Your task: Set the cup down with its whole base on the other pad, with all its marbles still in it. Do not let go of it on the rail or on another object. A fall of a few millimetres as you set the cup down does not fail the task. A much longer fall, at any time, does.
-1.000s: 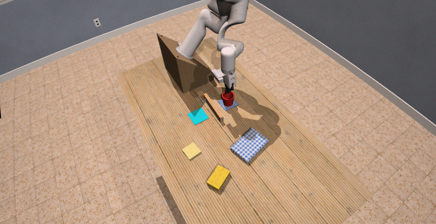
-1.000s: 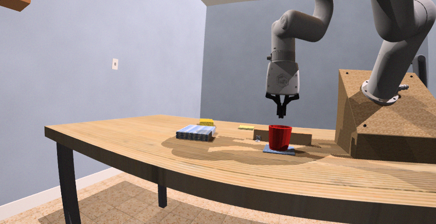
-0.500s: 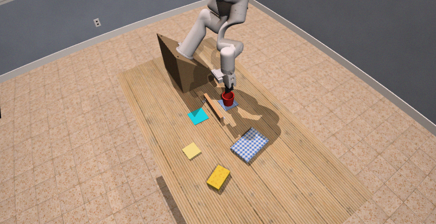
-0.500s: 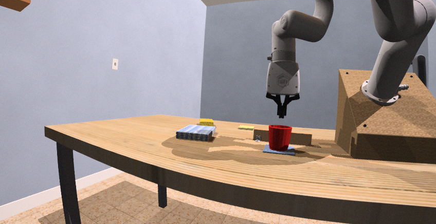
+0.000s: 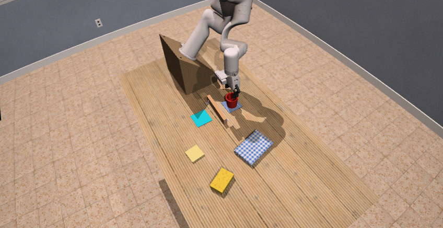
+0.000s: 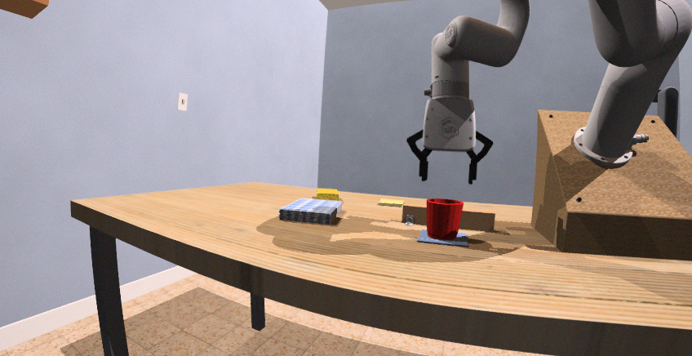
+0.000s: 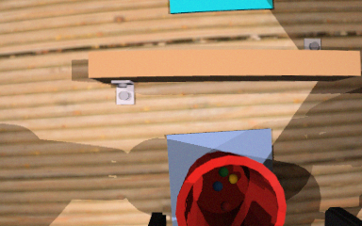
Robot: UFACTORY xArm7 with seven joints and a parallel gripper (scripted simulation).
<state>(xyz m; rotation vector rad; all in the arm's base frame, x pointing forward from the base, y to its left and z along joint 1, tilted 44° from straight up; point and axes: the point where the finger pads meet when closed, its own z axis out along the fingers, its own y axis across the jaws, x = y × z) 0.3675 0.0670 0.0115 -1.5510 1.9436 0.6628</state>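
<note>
Right now the red cup is 100 mm below my hand. Also, from my hand: cyan pad: 200 mm to the right, 130 mm below, 40 mm behind; then yellow sponge: 360 mm to the right, 350 mm ahead, 110 mm below; then wooden rail: 110 mm below, 100 mm to the right, 20 mm behind.
</note>
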